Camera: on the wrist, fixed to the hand. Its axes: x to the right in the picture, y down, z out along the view.
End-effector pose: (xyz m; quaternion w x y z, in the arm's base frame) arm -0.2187 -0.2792 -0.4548 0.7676 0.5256 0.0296 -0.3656
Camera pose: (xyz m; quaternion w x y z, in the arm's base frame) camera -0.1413 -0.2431 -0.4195 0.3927 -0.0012 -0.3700 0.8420
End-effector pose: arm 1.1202 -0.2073 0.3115 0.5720 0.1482 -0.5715 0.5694
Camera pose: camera 1.0673 -0.1388 0.2791 0.4727 0.7041 0.1070 -0.5190
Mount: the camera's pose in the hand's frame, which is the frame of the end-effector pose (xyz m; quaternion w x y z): 0.0223 0.0801 -0.0404 0.0180 0.0970 -0.1465 -0.9843
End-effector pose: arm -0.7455 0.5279 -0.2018 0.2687 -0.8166 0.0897 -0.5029
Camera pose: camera -0.7601 0.4373 -0.2128 0.3978 0.1506 0.8903 0.1626
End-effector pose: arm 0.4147 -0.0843 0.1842 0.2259 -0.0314 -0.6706 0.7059
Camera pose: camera 0.3866 -0.0385 0.1090 0.6037 0.7848 -0.0076 -0.1400
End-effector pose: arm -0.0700 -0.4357 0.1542 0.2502 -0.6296 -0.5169 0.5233
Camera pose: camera -0.0036 -0.4335 0.0899 0.5049 0.5984 -0.6149 -0.0945
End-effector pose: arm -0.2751 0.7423 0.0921 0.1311 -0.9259 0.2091 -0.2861
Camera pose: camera -0.3070 0.6567 0.1061 0.1588 0.2517 0.9545 0.0188
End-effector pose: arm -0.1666 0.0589 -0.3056 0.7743 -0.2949 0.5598 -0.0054
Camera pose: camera -0.2192 0.0993 -0.3700 0.1192 -0.4820 -0.3942 -0.7734
